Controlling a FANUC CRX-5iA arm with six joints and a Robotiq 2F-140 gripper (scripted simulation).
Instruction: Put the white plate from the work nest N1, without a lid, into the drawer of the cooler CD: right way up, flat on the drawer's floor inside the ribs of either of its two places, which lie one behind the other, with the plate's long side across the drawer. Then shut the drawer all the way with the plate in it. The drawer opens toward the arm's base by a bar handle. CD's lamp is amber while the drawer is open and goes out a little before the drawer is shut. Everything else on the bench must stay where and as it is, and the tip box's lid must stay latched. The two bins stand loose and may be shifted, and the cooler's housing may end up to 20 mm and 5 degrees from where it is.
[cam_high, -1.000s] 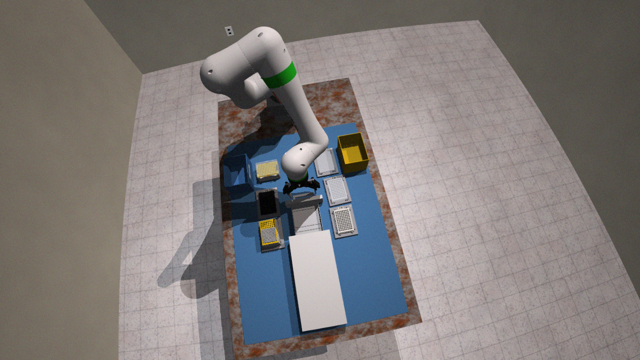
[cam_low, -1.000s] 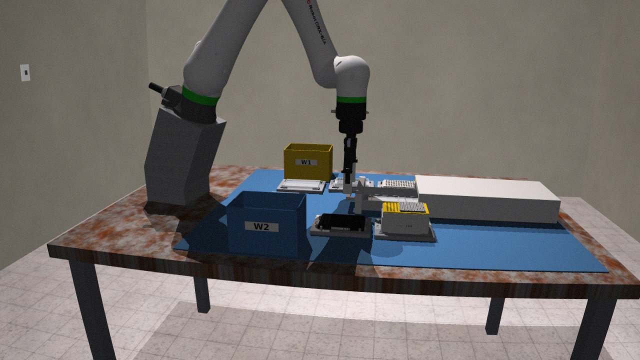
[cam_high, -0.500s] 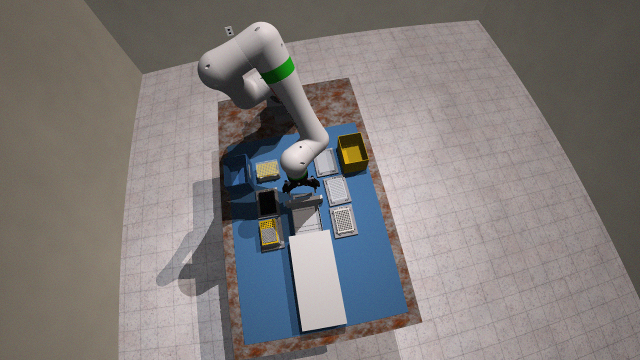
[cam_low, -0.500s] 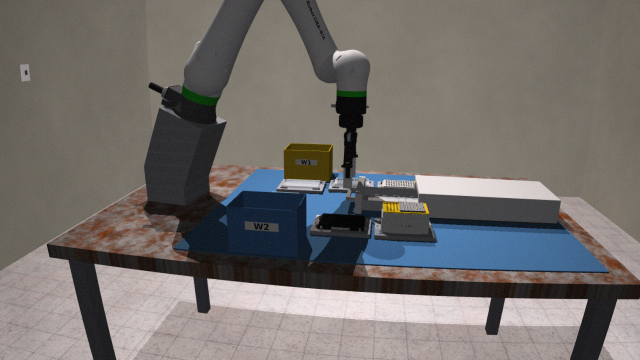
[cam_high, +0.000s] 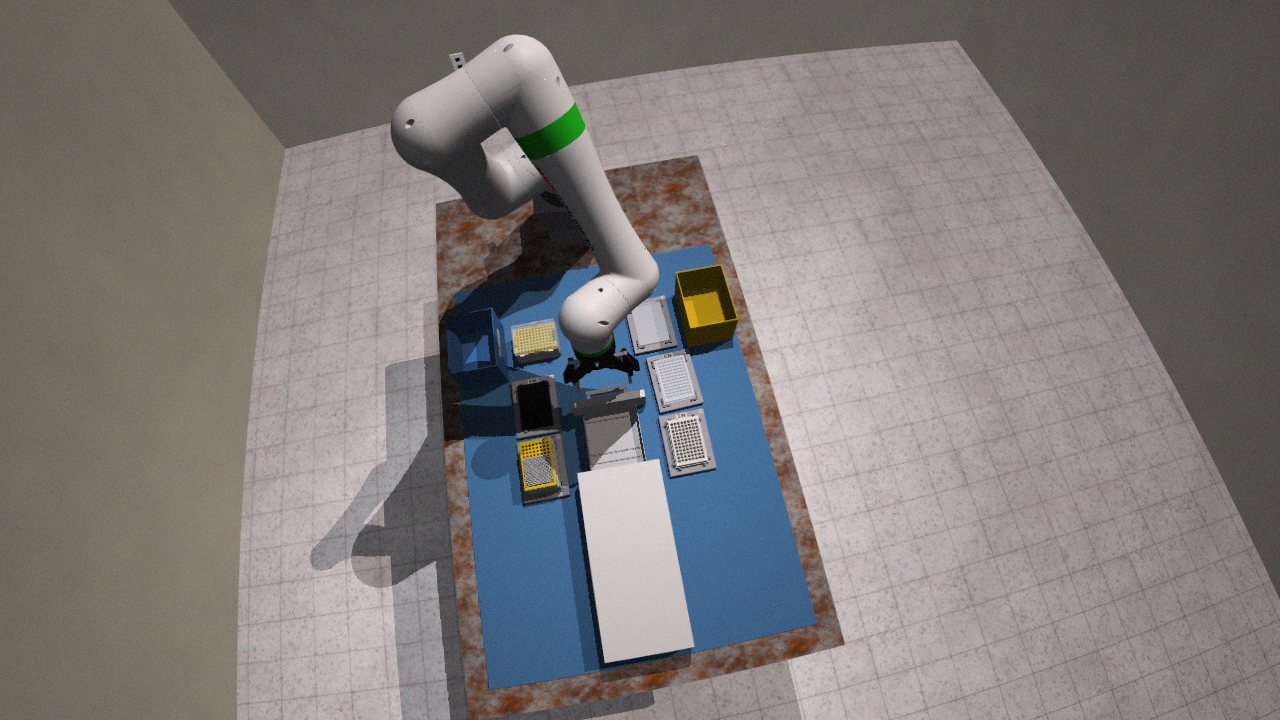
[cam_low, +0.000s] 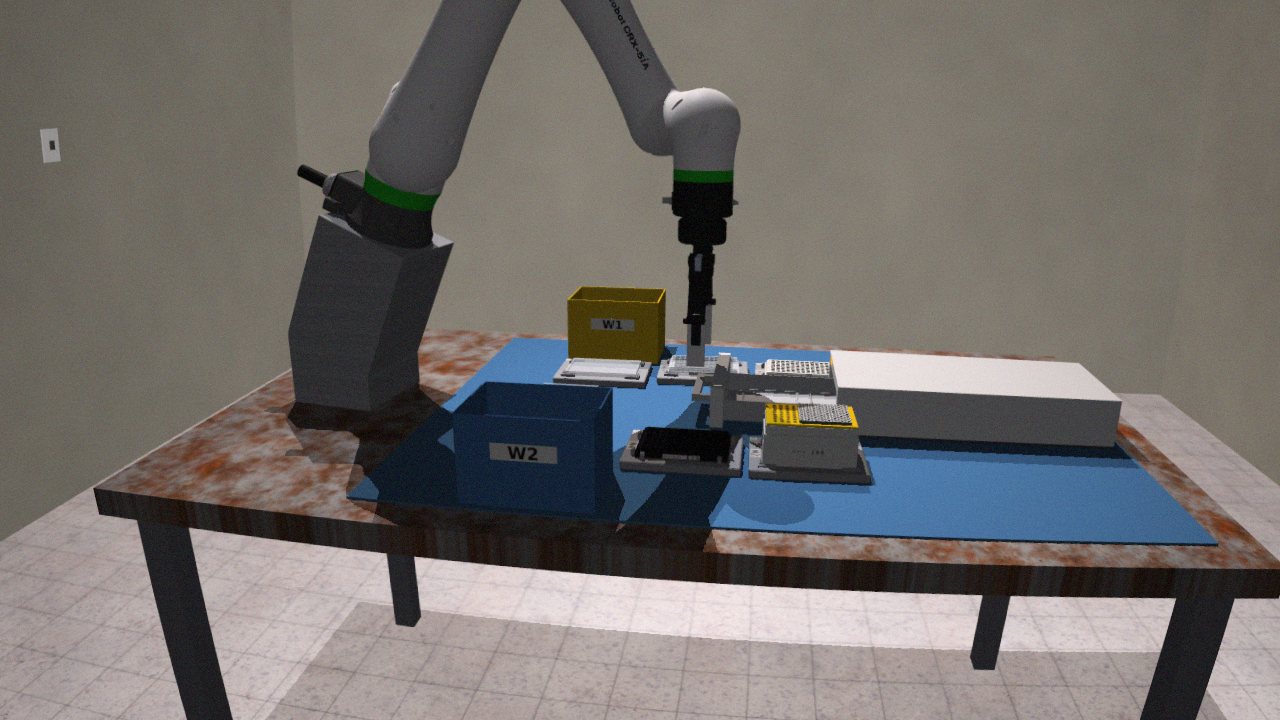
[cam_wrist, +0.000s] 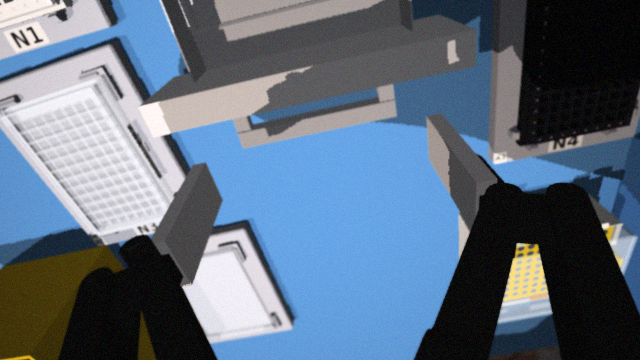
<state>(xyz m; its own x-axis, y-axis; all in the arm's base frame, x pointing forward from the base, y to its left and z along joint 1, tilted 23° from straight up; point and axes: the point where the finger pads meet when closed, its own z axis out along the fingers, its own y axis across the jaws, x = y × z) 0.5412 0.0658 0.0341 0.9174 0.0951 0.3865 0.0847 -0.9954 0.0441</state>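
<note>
Right now my hand is 20 cm to the right of the white plate, 15 cm short of it and 9 cm above it. The rest, counted from my hand: black plate 20 cm to the right, 9 cm below, 2 cm ahead; then tip box 19 cm to the right, 18 cm ahead, 5 cm below; then grey drawer 15 cm ahead, 8 cm below, 1 cm to the left.
</note>
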